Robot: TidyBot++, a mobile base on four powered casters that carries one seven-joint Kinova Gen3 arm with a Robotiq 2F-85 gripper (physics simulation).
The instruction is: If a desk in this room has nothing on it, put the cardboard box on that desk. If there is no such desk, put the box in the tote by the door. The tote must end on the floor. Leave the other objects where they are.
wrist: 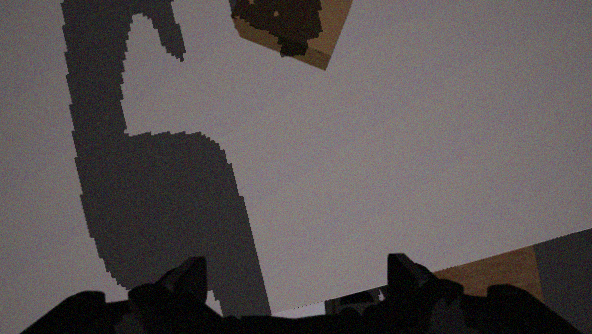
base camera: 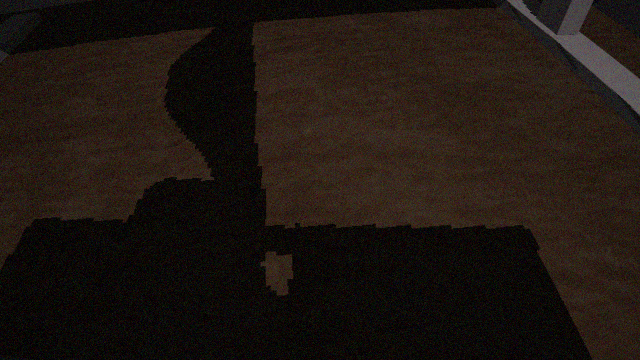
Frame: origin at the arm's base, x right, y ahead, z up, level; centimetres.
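Seen in the pictures: gripper, fingertip midpoint: (wrist: 296, 275).
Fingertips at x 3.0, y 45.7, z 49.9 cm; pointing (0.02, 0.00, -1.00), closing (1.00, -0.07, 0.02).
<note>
A point is followed by its place in that frame.
The brown cardboard box (wrist: 336, 25) {y 61.9, x 8.0, z 37.3 cm} lies on the pale desk top (wrist: 400, 150) {y 50.9, x 14.0, z 32.4 cm} at the top of the wrist view, cut off by the frame's edge. A dark shadow covers much of its visible face. My gripper (wrist: 296, 275) {y 45.7, x 3.1, z 49.9 cm} is open, with its two fingers wide apart at the bottom of the wrist view. It is above the desk near its edge, apart from the box, with nothing between the fingers. The tote and the door do not show in either view.
The arm's shadow (wrist: 165, 200) {y 48.2, x -9.8, z 32.3 cm} falls across the desk top. Beyond the desk edge, wooden floor (wrist: 492, 270) {y 8.6, x 63.6, z -39.7 cm} (base camera: 400, 125) {y 51.5, x 10.1, z -39.7 cm} shows at the lower right of the wrist view. In the base camera view, a pale desk foot (base camera: 600, 60) {y 68.2, x 49.0, z -37.2 cm} lies at the upper right.
</note>
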